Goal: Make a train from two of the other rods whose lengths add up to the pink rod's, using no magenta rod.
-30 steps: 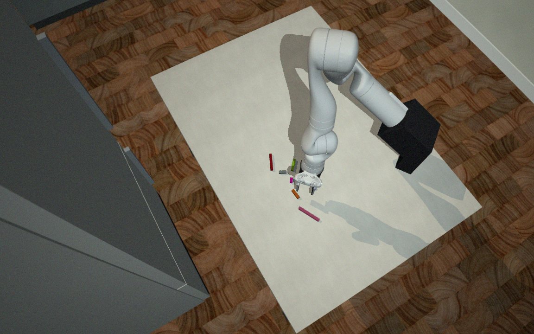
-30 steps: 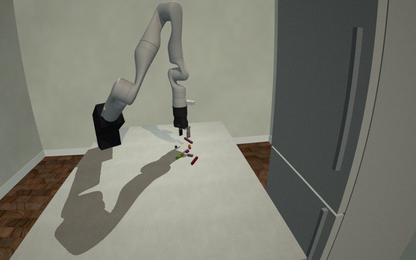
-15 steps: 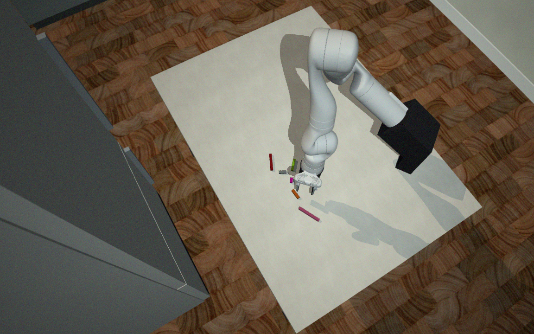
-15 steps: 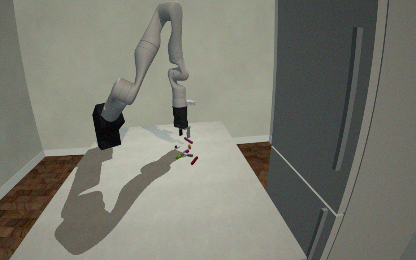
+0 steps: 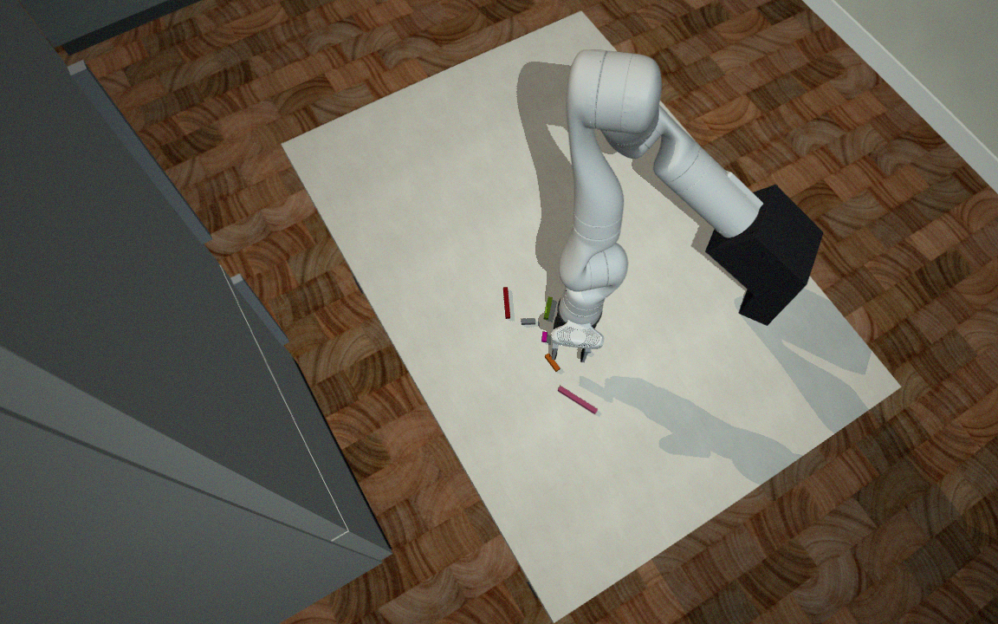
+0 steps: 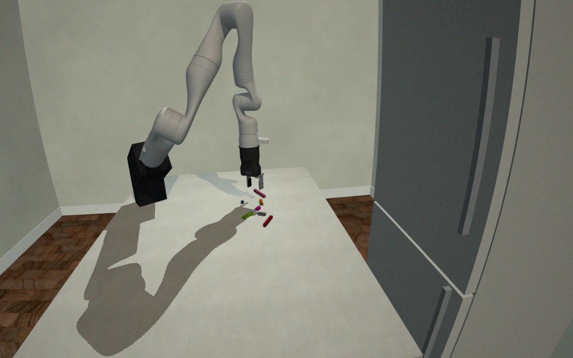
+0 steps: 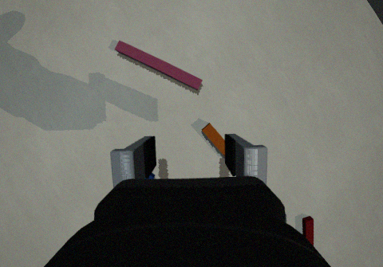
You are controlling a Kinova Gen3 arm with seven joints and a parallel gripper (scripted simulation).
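Now: the orange rod 70 mm below my hand, 20 mm to the right of it and 10 mm ahead of it. From my hand the other things lie so: blue rod 70 mm below, 60 mm behind, 10 mm to the left; then pink rod 70 mm to the left, 70 mm below, 40 mm ahead; then magenta rod 70 mm to the right, 70 mm below, 20 mm behind.
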